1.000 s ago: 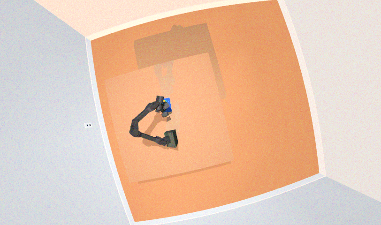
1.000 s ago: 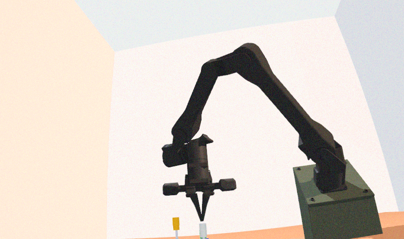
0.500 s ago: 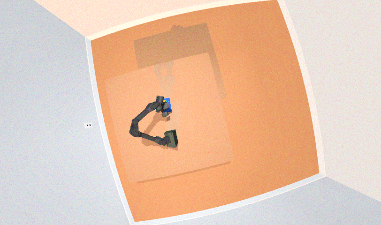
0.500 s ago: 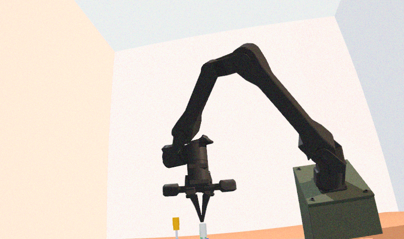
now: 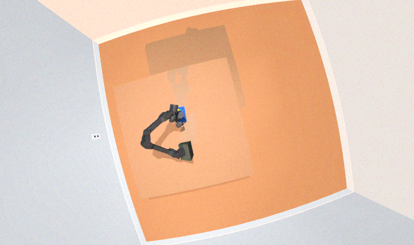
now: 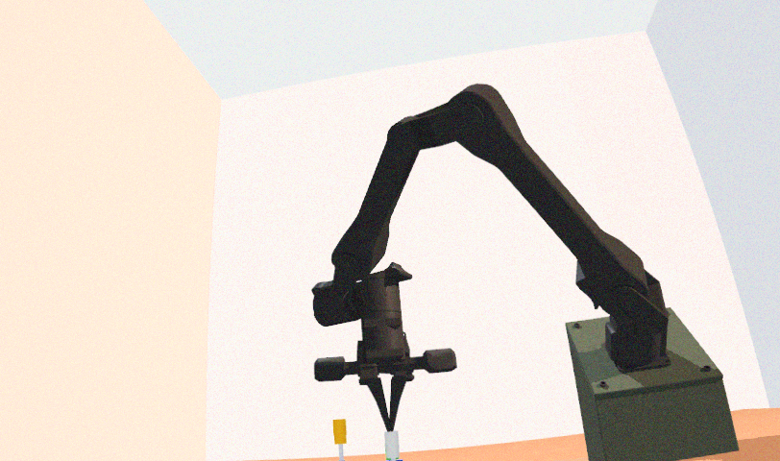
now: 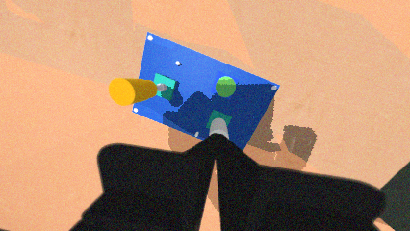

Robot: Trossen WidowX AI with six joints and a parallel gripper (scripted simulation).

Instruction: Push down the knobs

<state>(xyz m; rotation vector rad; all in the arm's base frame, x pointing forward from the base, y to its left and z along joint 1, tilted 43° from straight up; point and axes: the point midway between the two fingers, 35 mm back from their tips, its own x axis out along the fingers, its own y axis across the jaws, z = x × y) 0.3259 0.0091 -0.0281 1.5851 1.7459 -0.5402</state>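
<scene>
My gripper tip is now 1 cm above the grey knob.
</scene>
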